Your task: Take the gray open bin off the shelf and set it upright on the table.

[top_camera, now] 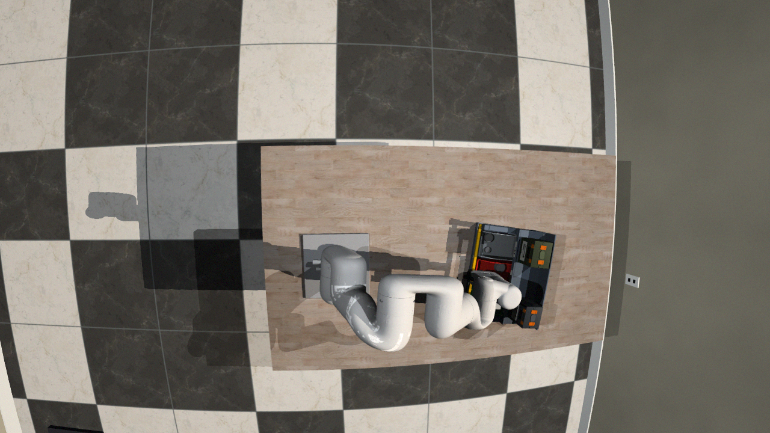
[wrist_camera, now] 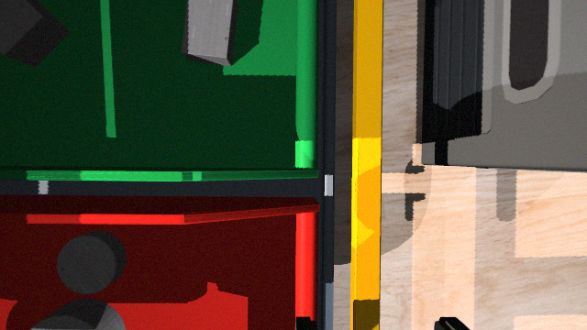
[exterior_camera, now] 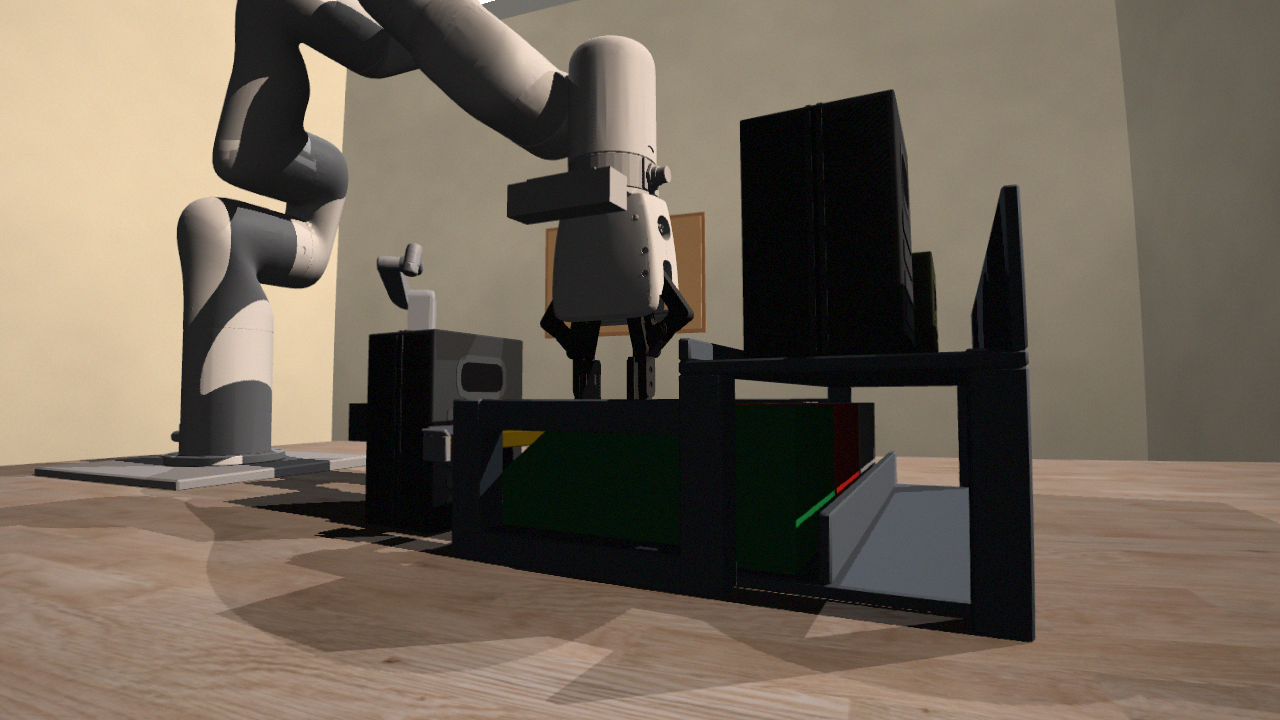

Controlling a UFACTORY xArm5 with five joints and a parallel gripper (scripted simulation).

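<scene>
The yellow bar is 4 cm below my hand. Also, from my hand: red bin 10 cm ahead, 1 cm to the right, 5 cm below; dark box 8 cm behind, 10 cm to the right, 3 cm below; dark shelf 13 cm ahead, 1 cm to the right, 3 cm below.
</scene>
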